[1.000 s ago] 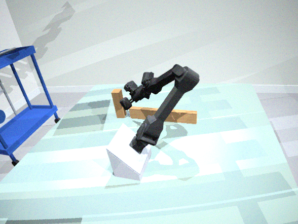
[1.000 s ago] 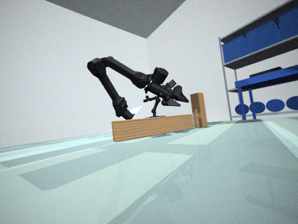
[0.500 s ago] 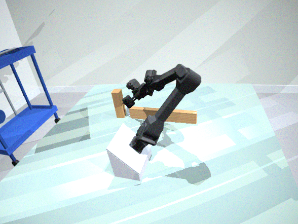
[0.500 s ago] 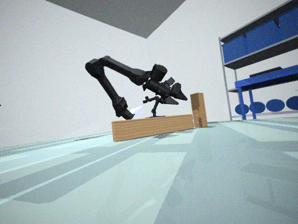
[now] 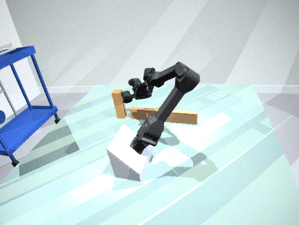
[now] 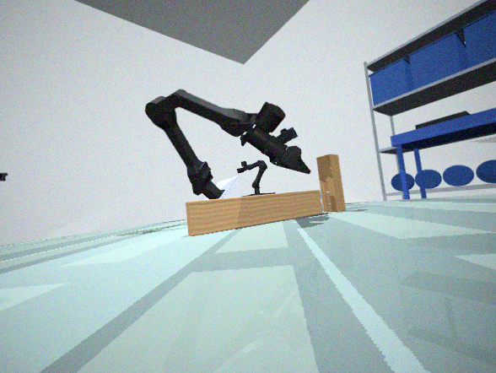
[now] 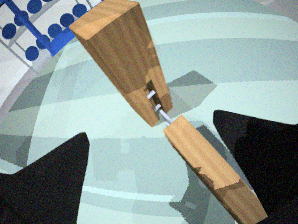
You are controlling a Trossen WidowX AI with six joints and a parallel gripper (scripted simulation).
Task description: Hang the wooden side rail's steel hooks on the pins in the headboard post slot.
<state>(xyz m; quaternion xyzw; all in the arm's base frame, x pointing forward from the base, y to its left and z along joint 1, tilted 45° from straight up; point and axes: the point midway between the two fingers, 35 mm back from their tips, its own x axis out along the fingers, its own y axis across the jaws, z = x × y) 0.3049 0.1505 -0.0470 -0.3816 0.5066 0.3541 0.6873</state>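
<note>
Now: the wooden headboard post 8 cm to the left of my gripper tip, 5 cm below it and 3 cm ahead of it.
</note>
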